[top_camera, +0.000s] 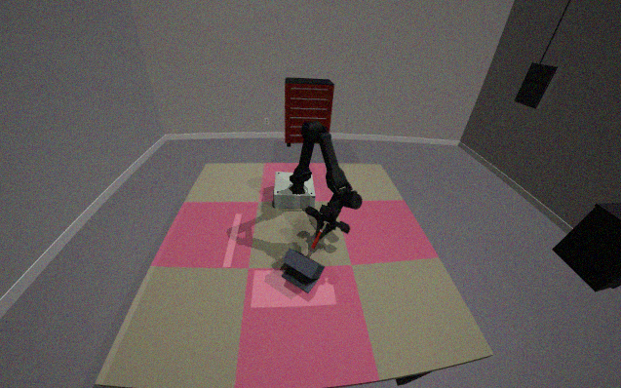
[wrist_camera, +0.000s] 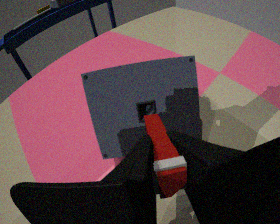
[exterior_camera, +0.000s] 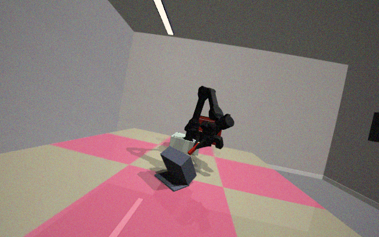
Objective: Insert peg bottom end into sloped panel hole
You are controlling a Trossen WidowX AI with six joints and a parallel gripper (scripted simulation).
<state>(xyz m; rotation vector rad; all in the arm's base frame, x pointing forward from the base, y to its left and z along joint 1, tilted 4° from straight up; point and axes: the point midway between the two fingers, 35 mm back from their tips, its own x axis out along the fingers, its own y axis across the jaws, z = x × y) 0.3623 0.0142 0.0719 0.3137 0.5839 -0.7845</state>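
The dark grey sloped panel is 70 mm below my gripper tip, 60 mm to the right of it and 60 mm ahead of it. The rest, counted from my gripper tip: red peg: 10 mm to the left, 10 mm behind, 10 mm above.
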